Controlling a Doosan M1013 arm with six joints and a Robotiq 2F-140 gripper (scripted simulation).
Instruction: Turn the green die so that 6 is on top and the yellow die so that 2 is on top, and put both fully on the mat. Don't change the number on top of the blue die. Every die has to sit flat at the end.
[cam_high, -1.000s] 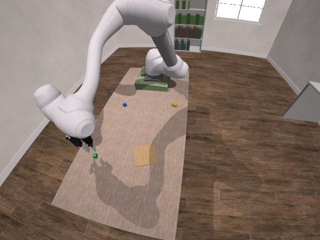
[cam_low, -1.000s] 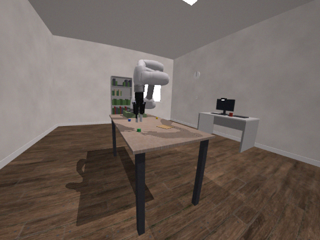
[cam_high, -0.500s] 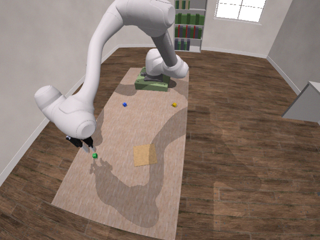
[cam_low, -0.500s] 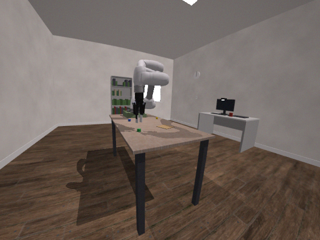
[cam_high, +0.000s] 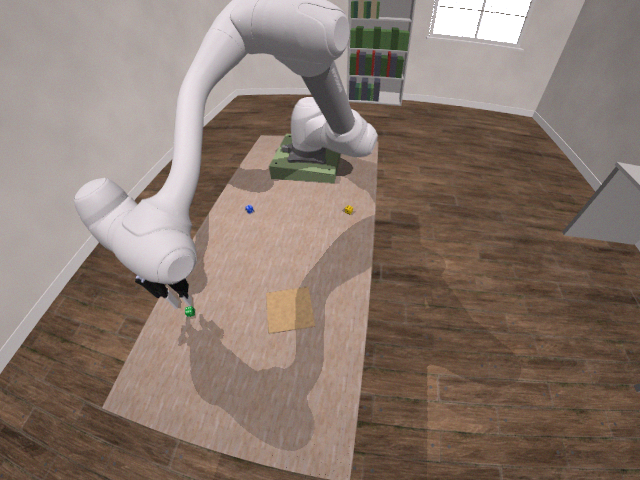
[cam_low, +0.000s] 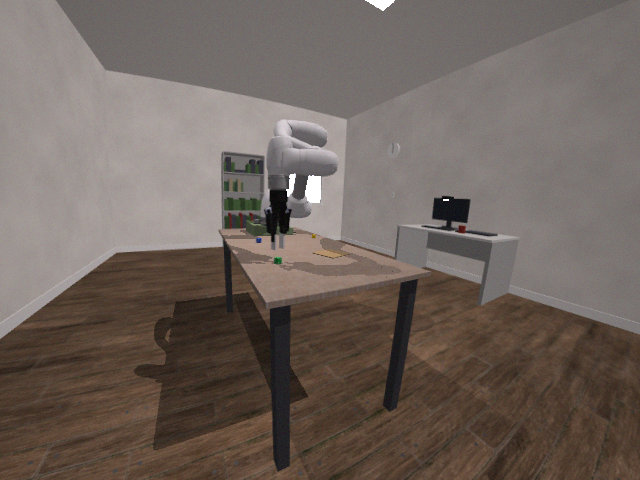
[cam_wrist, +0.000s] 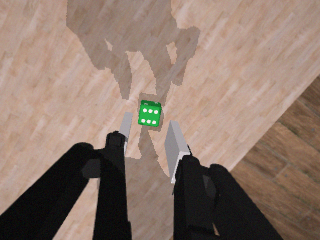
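Now: the green die 8 cm below my hand. Round my hand: tan mat (32 cm to the left, 9 cm below, 4 cm behind); then blue die (48 cm behind, 9 cm to the left, 8 cm below); then yellow die (50 cm to the left, 49 cm behind, 8 cm below).
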